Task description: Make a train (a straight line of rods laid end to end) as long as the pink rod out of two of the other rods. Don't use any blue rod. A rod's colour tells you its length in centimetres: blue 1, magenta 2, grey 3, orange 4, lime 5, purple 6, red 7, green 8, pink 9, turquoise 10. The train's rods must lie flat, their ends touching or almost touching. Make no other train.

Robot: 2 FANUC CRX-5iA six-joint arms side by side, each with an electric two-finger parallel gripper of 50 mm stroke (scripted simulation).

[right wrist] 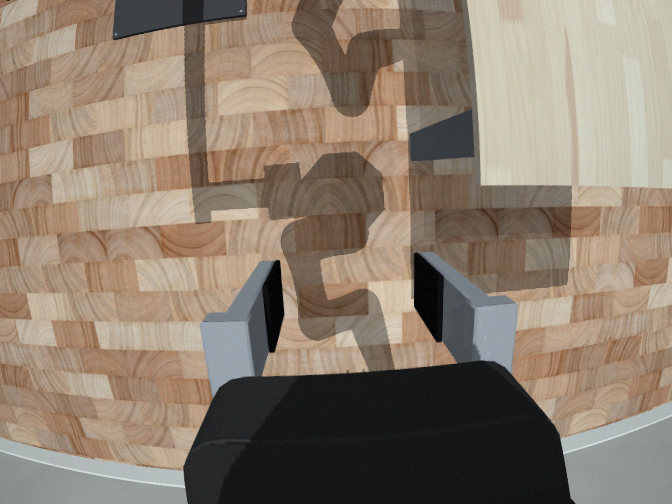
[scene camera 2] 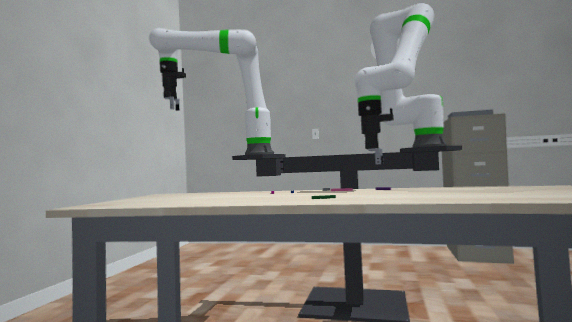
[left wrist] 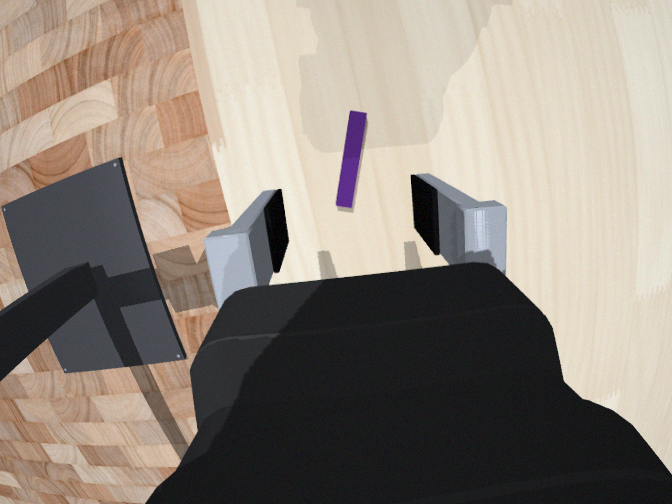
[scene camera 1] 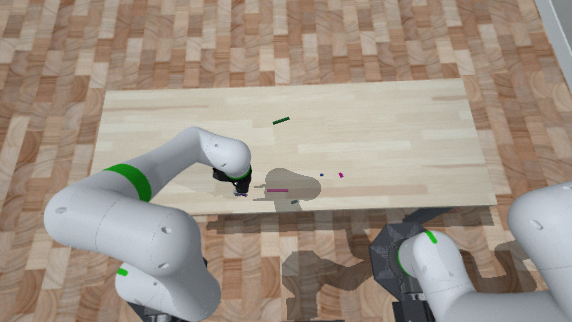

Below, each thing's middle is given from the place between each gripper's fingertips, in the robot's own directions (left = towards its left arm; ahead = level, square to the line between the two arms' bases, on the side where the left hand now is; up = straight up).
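Purple rod (left wrist: 356, 124): 10 mm to the left of my left hand, 10 mm ahead of it and 120 mm below it. My right hand is 1090 mm to the right of the purple rod, 360 mm short of it and 460 mm above it.
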